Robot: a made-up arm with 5 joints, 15 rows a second.
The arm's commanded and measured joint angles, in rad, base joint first. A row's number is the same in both.
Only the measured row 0 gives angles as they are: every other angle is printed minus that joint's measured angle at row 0.
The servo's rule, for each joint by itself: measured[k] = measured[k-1] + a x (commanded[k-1-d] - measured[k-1]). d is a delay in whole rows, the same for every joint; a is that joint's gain. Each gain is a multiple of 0.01, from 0.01 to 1. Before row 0 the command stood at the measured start. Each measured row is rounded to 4 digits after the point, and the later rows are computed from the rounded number. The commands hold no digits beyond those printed.
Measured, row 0: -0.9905, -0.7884, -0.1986, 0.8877, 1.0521
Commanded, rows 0 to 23: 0.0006, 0.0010, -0.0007, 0.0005, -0.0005; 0.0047, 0.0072, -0.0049, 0.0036, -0.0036; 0.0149, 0.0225, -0.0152, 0.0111, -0.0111; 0.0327, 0.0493, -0.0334, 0.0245, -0.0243; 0.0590, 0.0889, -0.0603, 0.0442, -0.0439; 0.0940, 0.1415, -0.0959, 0.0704, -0.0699; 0.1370, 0.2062, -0.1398, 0.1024, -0.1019; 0.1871, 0.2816, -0.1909, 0.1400, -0.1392; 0.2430, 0.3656, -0.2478, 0.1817, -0.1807; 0.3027, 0.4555, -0.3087, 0.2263, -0.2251; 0.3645, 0.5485, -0.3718, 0.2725, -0.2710; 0.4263, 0.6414, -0.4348, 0.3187, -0.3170; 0.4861, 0.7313, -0.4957, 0.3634, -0.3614; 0.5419, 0.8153, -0.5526, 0.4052, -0.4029; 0.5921, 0.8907, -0.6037, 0.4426, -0.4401; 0.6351, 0.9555, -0.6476, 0.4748, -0.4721; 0.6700, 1.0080, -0.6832, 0.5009, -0.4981; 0.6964, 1.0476, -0.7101, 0.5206, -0.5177; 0.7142, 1.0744, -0.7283, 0.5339, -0.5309; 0.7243, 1.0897, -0.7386, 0.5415, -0.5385; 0.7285, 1.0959, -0.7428, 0.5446, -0.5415; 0.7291, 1.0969, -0.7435, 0.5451, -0.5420; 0.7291, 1.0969, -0.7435, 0.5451, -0.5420; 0.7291, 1.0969, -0.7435, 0.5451, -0.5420
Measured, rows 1 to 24: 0.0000, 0.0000, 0.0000, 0.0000, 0.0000; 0.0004, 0.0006, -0.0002, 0.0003, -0.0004; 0.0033, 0.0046, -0.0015, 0.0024, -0.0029; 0.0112, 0.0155, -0.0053, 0.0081, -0.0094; 0.0258, 0.0361, -0.0132, 0.0188, -0.0212; 0.0484, 0.0683, -0.0264, 0.0353, -0.0391; 0.0794, 0.1130, -0.0459, 0.0581, -0.0634; 0.1186, 0.1699, -0.0722, 0.0869, -0.0938; 0.1652, 0.2380, -0.1054, 0.1214, -0.1297; 0.2181, 0.3158, -0.1453, 0.1606, -0.1700; 0.2756, 0.4010, -0.1911, 0.2033, -0.2135; 0.3361, 0.4910, -0.2417, 0.2483, -0.2589; 0.3974, 0.5827, -0.2958, 0.2941, -0.3048; 0.4577, 0.6733, -0.3518, 0.3391, -0.3495; 0.5150, 0.7599, -0.4080, 0.3821, -0.3917; 0.5674, 0.8397, -0.4628, 0.4214, -0.4299; 0.6134, 0.9103, -0.5145, 0.4561, -0.4632; 0.6519, 0.9699, -0.5617, 0.4852, -0.4908; 0.6822, 1.0173, -0.6033, 0.5082, -0.5121; 0.7040, 1.0521, -0.6383, 0.5249, -0.5270; 0.7178, 1.0750, -0.6664, 0.5357, -0.5361; 0.7251, 1.0877, -0.6878, 0.5415, -0.5404; 0.7278, 1.0933, -0.7034, 0.5438, -0.5417; 0.7287, 1.0955, -0.7146, 0.5446, -0.5419
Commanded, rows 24 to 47: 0.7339, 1.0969, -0.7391, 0.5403, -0.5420; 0.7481, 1.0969, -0.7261, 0.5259, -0.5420; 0.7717, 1.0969, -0.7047, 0.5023, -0.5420; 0.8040, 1.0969, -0.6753, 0.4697, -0.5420; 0.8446, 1.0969, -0.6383, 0.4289, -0.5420; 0.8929, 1.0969, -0.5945, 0.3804, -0.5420; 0.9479, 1.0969, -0.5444, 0.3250, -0.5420; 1.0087, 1.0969, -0.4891, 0.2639, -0.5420; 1.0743, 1.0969, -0.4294, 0.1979, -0.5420; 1.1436, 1.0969, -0.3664, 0.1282, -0.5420; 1.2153, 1.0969, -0.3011, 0.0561, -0.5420; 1.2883, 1.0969, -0.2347, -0.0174, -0.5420; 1.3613, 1.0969, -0.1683, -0.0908, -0.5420; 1.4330, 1.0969, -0.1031, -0.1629, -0.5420; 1.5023, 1.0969, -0.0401, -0.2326, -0.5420; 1.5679, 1.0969, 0.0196, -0.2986, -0.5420; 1.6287, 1.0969, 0.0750, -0.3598, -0.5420; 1.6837, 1.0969, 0.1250, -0.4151, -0.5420; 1.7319, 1.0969, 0.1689, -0.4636, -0.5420; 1.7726, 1.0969, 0.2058, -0.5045, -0.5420; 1.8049, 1.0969, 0.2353, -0.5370, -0.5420; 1.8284, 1.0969, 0.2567, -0.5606, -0.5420; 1.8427, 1.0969, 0.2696, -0.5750, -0.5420; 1.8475, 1.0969, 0.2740, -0.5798, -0.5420
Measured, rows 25 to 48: 0.7290, 1.0964, -0.7227, 0.5449, -0.5420; 0.7323, 1.0967, -0.7273, 0.5419, -0.5420; 0.7430, 1.0968, -0.7270, 0.5315, -0.5420; 0.7625, 1.0969, -0.7208, 0.5125, -0.5420; 0.7907, 1.0969, -0.7081, 0.4847, -0.5420; 0.8274, 1.0969, -0.6886, 0.4484, -0.5420; 0.8719, 1.0969, -0.6623, 0.4042, -0.5420; 0.9236, 1.0969, -0.6293, 0.3527, -0.5420; 0.9815, 1.0969, -0.5900, 0.2950, -0.5420; 1.0446, 1.0969, -0.5450, 0.2319, -0.5420; 1.1119, 1.0969, -0.4950, 0.1645, -0.5420; 1.1822, 1.0969, -0.4407, 0.0940, -0.5420; 1.2543, 1.0969, -0.3830, 0.0216, -0.5420; 1.3271, 1.0969, -0.3229, -0.0515, -0.5420; 1.3991, 1.0969, -0.2614, -0.1239, -0.5420; 1.4693, 1.0969, -0.1994, -0.1946, -0.5420; 1.5363, 1.0969, -0.1381, -0.2622, -0.5420; 1.5991, 1.0969, -0.0784, -0.3256, -0.5420; 1.6566, 1.0969, -0.0214, -0.3838, -0.5420; 1.7078, 1.0969, 0.0319, -0.4357, -0.5420; 1.7519, 1.0969, 0.0806, -0.4804, -0.5420; 1.7879, 1.0969, 0.1239, -0.5172, -0.5420; 1.8154, 1.0969, 0.1611, -0.5454, -0.5420; 1.8340, 1.0969, 0.1915, -0.5646, -0.5420
